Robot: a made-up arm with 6 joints.
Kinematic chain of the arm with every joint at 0, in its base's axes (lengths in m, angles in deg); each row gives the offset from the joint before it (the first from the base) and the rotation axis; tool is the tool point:
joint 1: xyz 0 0 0.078 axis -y
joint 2: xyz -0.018 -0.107 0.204 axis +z
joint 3: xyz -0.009 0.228 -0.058 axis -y
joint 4: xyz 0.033 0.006 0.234 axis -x
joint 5: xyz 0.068 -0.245 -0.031 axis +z
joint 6: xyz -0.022 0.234 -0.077 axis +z
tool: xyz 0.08 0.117 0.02
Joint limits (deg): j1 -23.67..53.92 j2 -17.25..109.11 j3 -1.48..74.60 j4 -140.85..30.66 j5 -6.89..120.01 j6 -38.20..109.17
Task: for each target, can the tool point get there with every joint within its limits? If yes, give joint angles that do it. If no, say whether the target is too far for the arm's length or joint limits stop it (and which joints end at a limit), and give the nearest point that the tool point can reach.
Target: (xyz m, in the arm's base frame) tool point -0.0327 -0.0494 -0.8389
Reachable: no: joint limits stop it (at a limit: joint 1, joint 3) | nearest point -0.2897 -0.0614 -0.4606 | short by 0.458 m
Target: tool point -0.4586 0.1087 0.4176
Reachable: yes | joints 25.24 42.07 32.52 -85.45 2.79 -10.96
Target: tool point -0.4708 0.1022 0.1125
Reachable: yes | joints 37.52 21.46 6.49 -82.07 54.49 26.49
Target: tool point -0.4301 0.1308 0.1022
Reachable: yes | joints 46.03 37.59 21.66 -23.30 27.60 -10.81
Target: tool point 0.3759 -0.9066 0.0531
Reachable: no: joint limits stop it (at a limit: joint 1, joint 4, joint 5) | nearest point 0.2382 -0.5767 0.1216 | short by 0.364 m
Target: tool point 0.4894 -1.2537 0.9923
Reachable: no: too far | nearest point 0.1997 -0.5168 0.4900 | short by 0.938 m
